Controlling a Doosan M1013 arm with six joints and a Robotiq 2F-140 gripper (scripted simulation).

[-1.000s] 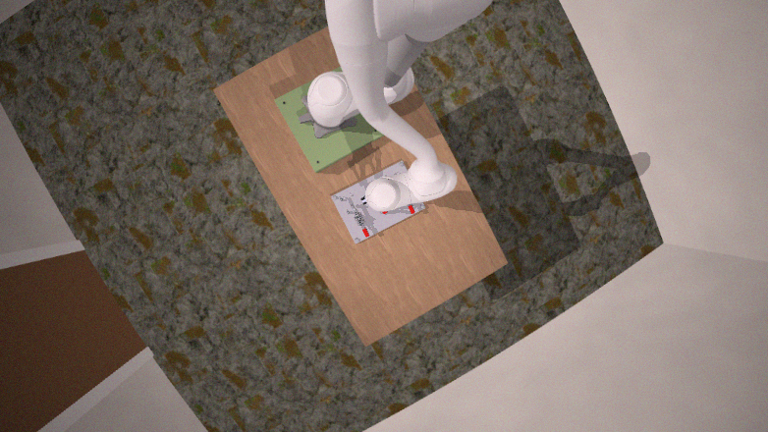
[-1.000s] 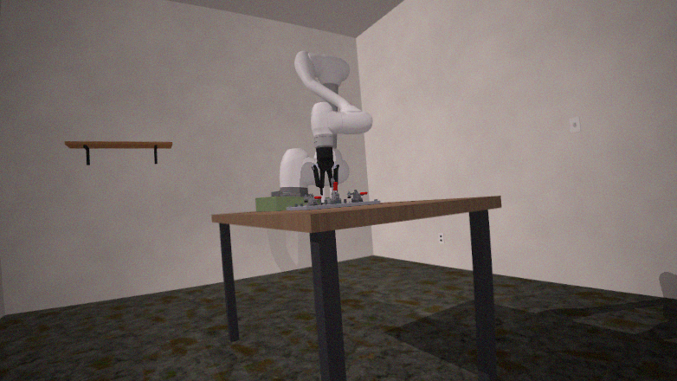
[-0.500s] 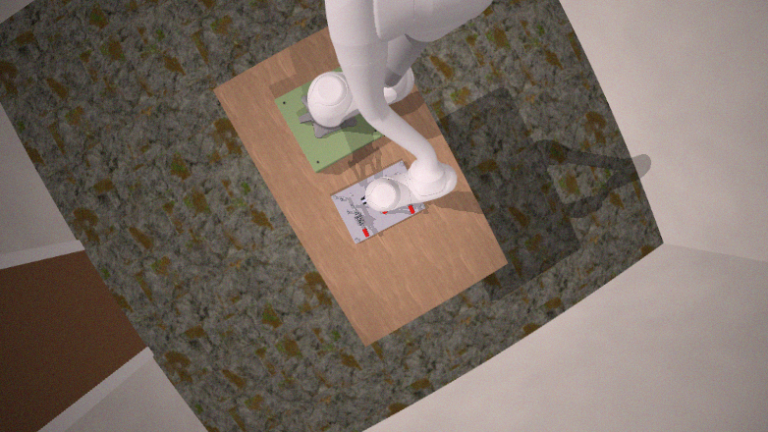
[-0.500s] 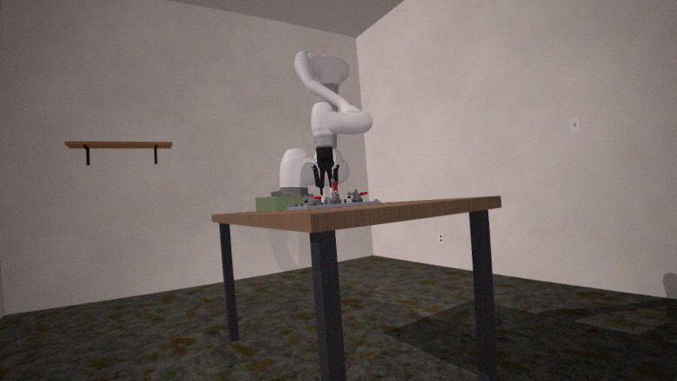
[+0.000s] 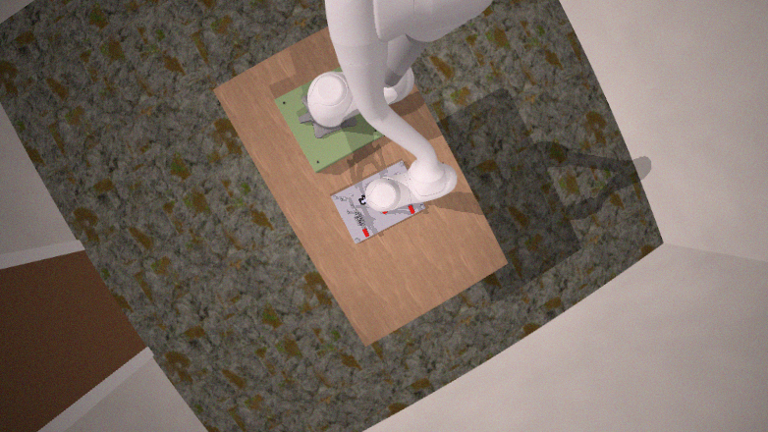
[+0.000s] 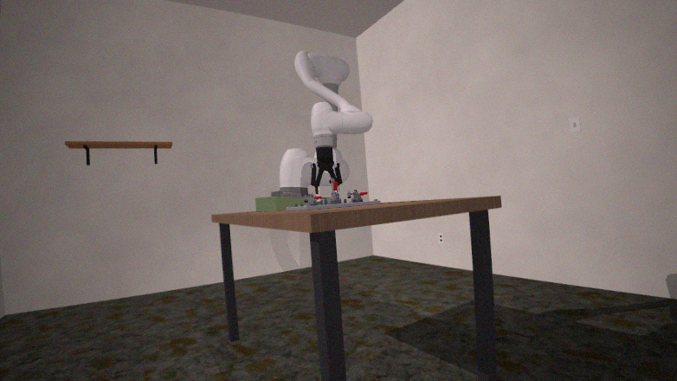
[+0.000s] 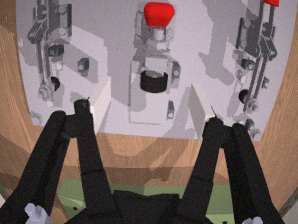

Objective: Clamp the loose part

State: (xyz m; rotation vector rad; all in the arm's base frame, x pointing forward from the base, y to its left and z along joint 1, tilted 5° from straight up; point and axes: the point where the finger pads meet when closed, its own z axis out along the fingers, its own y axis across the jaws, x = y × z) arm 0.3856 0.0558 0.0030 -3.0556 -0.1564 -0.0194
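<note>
The loose part is 30 mm below my hand. Also, from my hand: grey fixture plate 50 mm below, 40 mm ahead.
</note>
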